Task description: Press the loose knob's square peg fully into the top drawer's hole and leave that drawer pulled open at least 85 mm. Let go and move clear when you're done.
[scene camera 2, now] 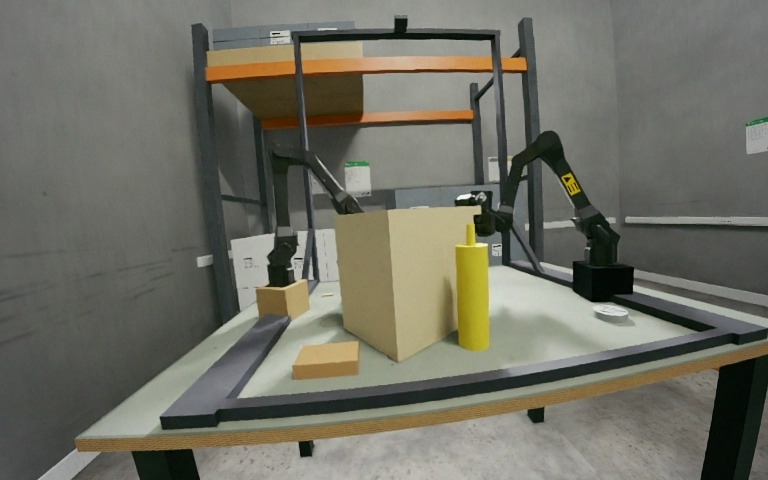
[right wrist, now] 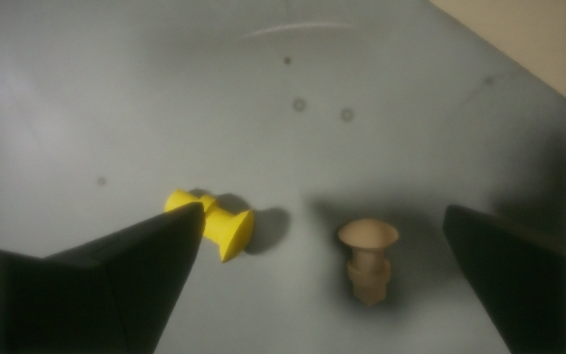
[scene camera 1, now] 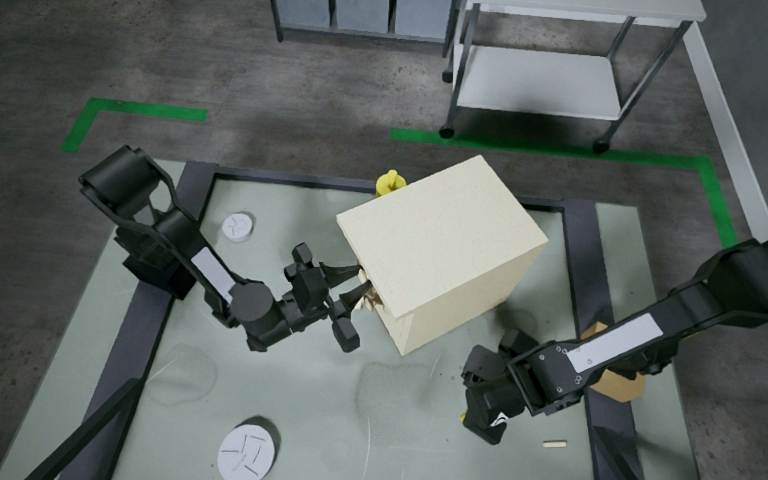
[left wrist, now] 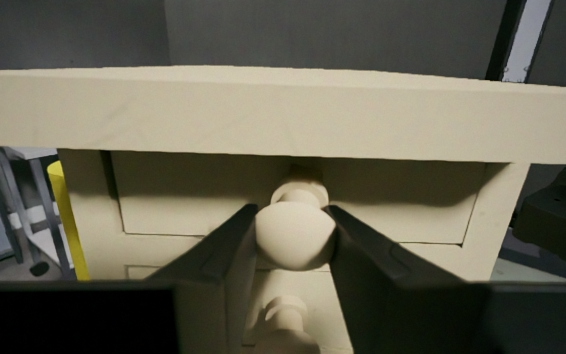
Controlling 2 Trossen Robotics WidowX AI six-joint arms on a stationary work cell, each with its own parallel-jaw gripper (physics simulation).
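Frame: origin at the left arm's base, x ahead, y left, z up, level; millimetres.
Where they show: left gripper, fingertip midpoint: [left wrist: 290, 215]; right gripper, fingertip midpoint: [right wrist: 322, 215]; left arm's base, link origin: [scene camera 2: 601, 263] [scene camera 1: 160, 252]; right arm's base, link origin: [scene camera 2: 281, 284].
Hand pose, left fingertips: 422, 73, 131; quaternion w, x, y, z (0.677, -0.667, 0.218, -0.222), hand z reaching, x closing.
Things, the pixels of their top centre, and the offset from my left fingertips, as dx, dy, dz.
- cream cabinet, top centre: [left wrist: 291, 71] [scene camera 1: 442, 227] [scene camera 2: 408, 210] +81, +101, +48
- cream knob, top centre: [left wrist: 300, 179] [scene camera 1: 372, 270] +2, -2, +15
- lower knob, top centre: [left wrist: 288, 330] -2, -4, -54
- loose tan knob, top centre: [right wrist: 380, 274] +285, -22, -193
- yellow knob, top centre: [right wrist: 202, 230] +252, -99, -193
- tall yellow cylinder, top centre: [scene camera 1: 392, 173] [scene camera 2: 470, 224] -44, +197, +12
- small cream bar, top centre: [scene camera 1: 555, 444] +408, -85, -214
- flat tan block, top centre: [scene camera 2: 327, 352] +214, +303, -195
The cream cabinet [scene camera 1: 441, 232] [scene camera 2: 368, 283] [left wrist: 280, 117] stands on the table. In the left wrist view, the upper drawer front [left wrist: 170, 200] sits under the overhanging top and looks flush with its frame. My left gripper [scene camera 1: 365, 276] [left wrist: 290, 215] is shut on a cream knob [left wrist: 295, 237] at that drawer front. A collar shows behind the knob; its peg and the hole are hidden. A lower knob [left wrist: 287, 340] shows beneath. My right gripper [right wrist: 322, 215] is open, pointing down over the table. Below and between its fingers lies a loose tan knob [right wrist: 369, 260] with a collar and short peg.
A yellow knob [right wrist: 227, 227] lies by my right gripper's left-hand fingertip in the right wrist view. A tall yellow cylinder [scene camera 1: 390, 183] [scene camera 2: 472, 297] stands behind the cabinet. White discs [scene camera 1: 237, 226] [scene camera 1: 246, 452], a small cream bar [scene camera 1: 554, 443] and a flat tan block [scene camera 2: 325, 360] lie on the table.
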